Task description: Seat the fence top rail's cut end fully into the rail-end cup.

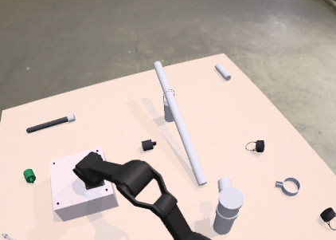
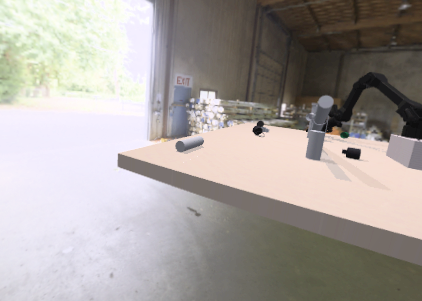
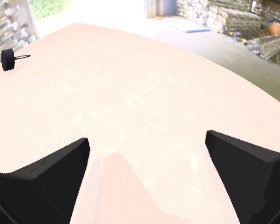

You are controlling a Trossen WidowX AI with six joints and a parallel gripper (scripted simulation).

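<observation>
My gripper tip is now 28 cm to the right of the rail-end cup, 11 cm below it and 1 cm short of it. Round my gripper tip: line post (75 cm to the left, 9 cm above, 1 cm behind); then short tube (96 cm to the left, 36 cm ahead).
</observation>
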